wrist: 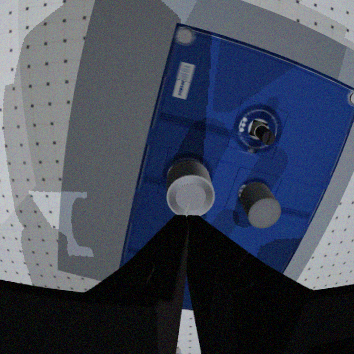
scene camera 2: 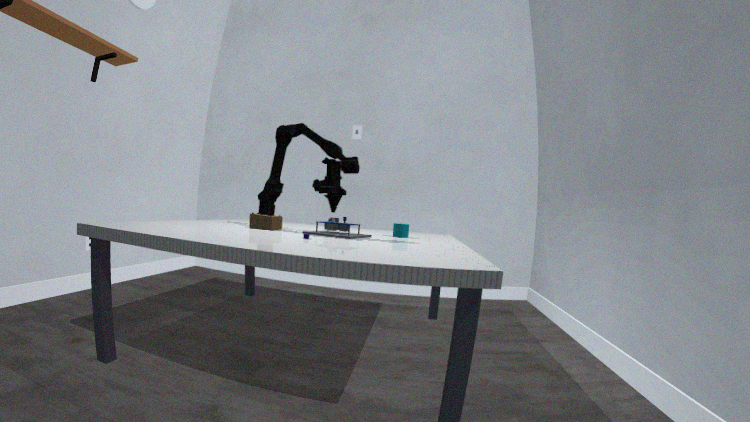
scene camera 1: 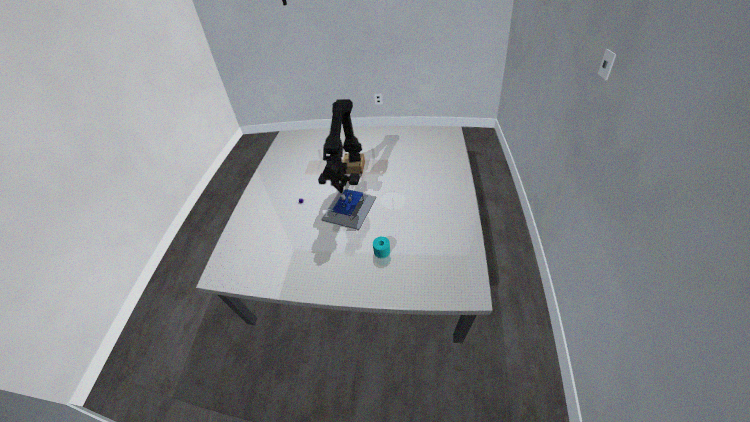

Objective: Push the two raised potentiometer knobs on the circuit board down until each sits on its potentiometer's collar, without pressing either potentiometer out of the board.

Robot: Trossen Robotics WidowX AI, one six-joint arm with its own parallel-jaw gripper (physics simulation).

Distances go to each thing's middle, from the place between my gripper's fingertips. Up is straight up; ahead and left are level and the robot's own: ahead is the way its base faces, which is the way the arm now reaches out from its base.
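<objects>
Grey potentiometer knob (wrist: 262, 209): my hand 3 cm above it, 3 cm to the right of it, 2 cm short of it.
</objects>
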